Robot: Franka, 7 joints.
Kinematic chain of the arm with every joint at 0, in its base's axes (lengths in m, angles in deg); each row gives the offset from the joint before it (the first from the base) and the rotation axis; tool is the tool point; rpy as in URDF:
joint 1: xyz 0 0 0.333 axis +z
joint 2: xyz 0 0 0 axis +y
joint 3: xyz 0 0 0.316 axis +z
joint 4: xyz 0.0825 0 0 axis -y
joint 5: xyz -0.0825 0 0.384 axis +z
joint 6: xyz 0 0 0 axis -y
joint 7: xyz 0.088 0 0 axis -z
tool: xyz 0 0 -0.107 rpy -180 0 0
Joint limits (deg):
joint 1: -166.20..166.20
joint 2: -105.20..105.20
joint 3: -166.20..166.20
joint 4: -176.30..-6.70
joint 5: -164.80..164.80
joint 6: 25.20..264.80
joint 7: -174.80..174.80
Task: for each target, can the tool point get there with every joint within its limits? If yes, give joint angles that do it. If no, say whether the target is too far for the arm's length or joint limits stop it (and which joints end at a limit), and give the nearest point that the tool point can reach.
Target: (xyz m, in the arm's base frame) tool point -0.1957 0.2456 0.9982
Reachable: yes | joints -20.39 -31.52 10.41 -19.65 85.69 53.10 9.05
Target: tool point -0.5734 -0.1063 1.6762
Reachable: no: too far | nearest point -0.3359 -0.0623 1.1199 | short by 0.606 m
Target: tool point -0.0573 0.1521 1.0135
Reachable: yes | joints -25.94 9.73 122.93 -31.34 -100.77 241.73 -47.40
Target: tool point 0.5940 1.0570 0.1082
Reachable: no: too far | nearest point 0.4132 0.7354 0.1766 | short by 0.375 m
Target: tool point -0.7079 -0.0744 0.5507
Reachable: yes | joints 31.98 -63.01 120.20 -29.91 -33.60 67.09 31.59
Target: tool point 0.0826 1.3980 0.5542
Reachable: no: too far | nearest point 0.0500 0.8459 0.4668 | short by 0.560 m
